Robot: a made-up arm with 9 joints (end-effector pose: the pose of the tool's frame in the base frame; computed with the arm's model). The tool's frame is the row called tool. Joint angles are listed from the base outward.
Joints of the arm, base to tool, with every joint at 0 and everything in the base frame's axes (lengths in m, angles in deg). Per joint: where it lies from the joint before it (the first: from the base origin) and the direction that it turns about. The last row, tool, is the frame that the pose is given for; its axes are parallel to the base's.
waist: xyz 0 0 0.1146 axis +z
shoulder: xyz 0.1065 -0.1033 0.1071 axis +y
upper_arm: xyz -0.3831 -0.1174 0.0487 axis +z
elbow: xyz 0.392 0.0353 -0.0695 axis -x
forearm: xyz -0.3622 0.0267 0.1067 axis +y
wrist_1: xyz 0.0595 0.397 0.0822 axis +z
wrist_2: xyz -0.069 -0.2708 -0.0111 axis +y
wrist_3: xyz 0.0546 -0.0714 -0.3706 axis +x
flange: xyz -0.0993 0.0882 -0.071 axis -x
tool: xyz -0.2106 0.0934 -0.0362
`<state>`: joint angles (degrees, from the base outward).
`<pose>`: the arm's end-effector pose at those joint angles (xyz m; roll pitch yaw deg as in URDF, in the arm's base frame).
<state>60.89 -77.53 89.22 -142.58 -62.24 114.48 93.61 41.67 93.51</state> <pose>0.5679 0.4051 0.1279 -99.59 13.08 173.45</pose>
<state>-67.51 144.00 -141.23 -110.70 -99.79 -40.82 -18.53 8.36 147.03</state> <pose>-0.1873 -1.0392 0.4548 49.90 -36.91 66.20</pose>
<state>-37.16 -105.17 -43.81 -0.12 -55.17 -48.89 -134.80 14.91 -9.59</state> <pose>-0.2380 -0.0457 -0.1963 60.91 14.01 50.56</pose>
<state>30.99 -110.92 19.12 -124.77 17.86 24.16 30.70 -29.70 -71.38</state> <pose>0.4958 -0.0973 -0.4199 18.13 -8.54 175.96</pose>
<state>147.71 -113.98 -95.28 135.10 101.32 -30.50 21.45 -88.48 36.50</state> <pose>-0.6006 0.4976 0.5571 113.79 26.89 -68.70</pose>
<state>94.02 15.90 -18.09 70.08 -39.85 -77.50 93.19 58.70 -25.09</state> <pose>-0.3128 -0.5986 -0.1769 68.42 24.00 21.76</pose>
